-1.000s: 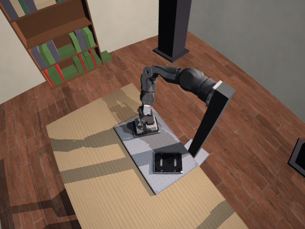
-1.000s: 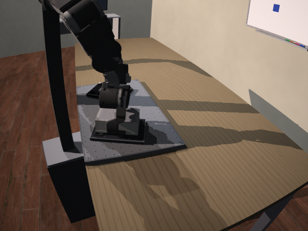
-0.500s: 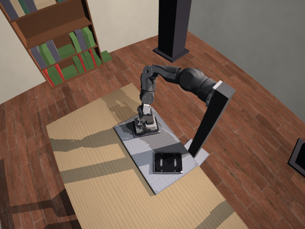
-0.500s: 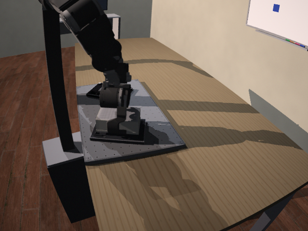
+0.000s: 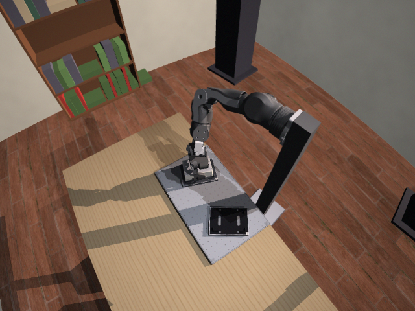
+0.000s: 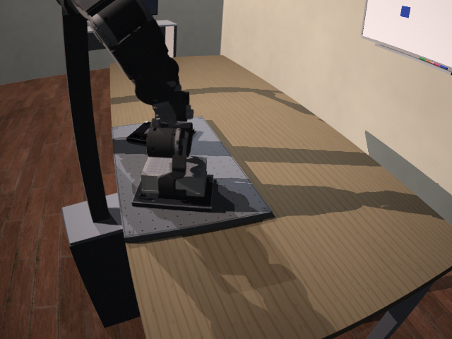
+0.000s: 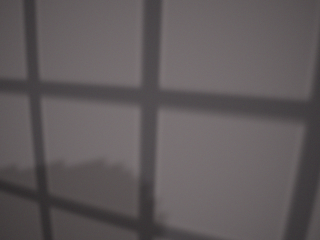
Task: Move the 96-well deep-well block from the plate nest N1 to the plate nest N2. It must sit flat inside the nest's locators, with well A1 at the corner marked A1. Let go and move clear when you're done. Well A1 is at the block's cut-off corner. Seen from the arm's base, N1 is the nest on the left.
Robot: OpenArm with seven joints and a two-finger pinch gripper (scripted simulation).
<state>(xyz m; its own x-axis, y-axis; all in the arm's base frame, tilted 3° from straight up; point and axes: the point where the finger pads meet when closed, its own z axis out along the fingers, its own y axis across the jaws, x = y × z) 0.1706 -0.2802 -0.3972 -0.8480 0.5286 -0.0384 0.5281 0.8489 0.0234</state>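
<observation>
Now: hand 10 mm below the deep-well block.
</observation>
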